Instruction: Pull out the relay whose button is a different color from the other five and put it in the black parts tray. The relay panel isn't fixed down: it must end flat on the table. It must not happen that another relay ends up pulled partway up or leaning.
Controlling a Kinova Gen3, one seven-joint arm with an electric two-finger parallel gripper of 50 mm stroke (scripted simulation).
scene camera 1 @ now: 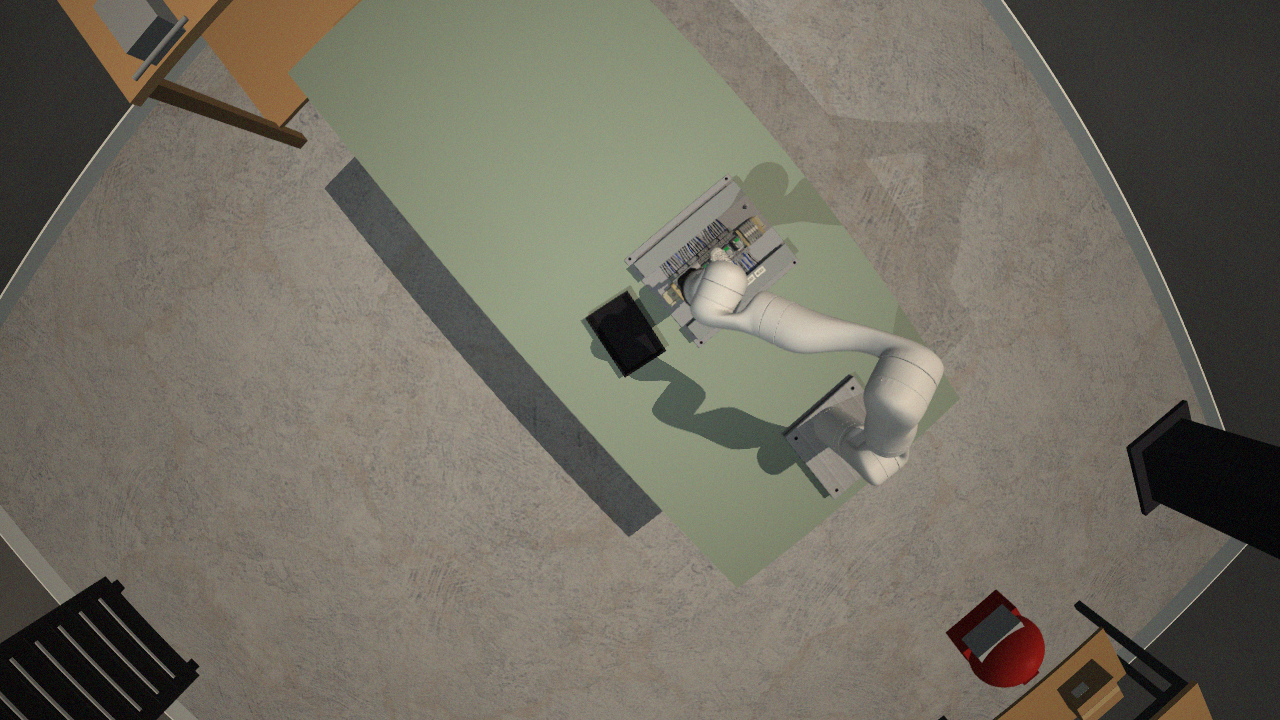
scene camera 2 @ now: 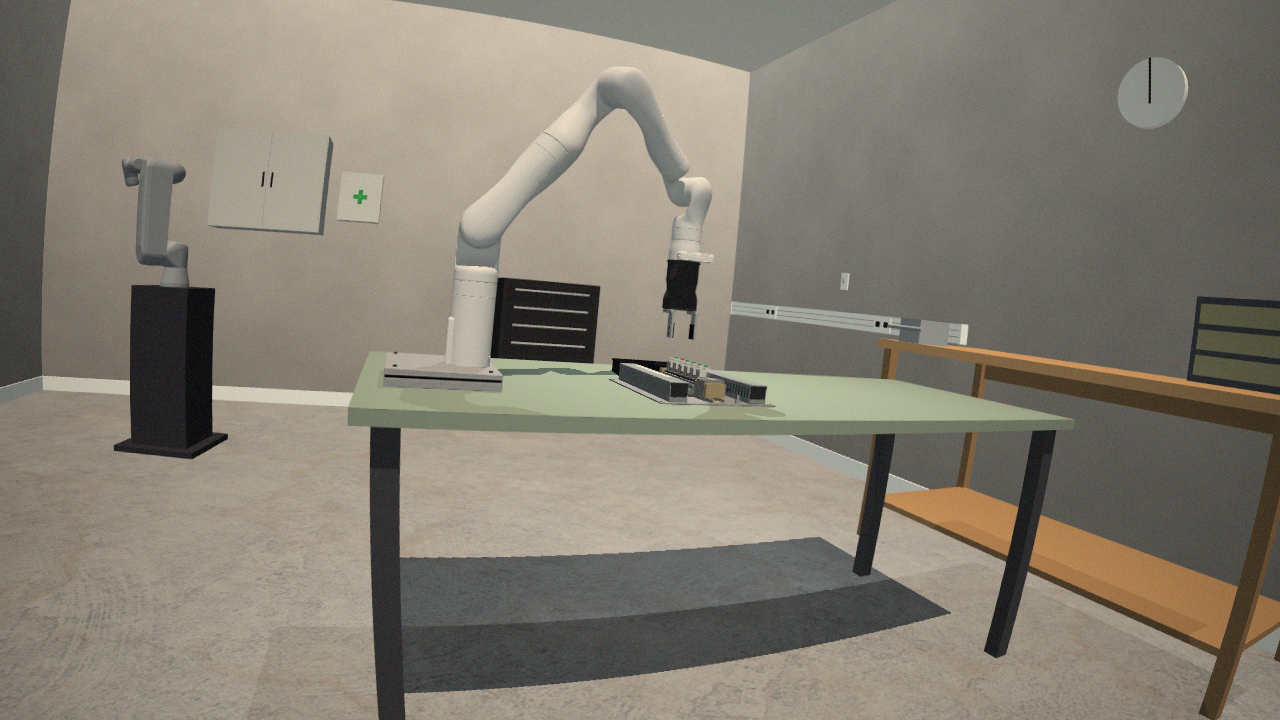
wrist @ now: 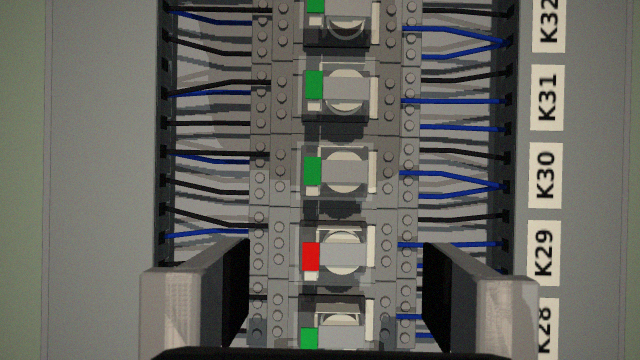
Labels:
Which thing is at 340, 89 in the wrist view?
A relay.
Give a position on a relay panel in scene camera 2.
At 665, 388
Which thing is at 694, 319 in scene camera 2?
My gripper.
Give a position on a black parts tray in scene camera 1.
621, 327

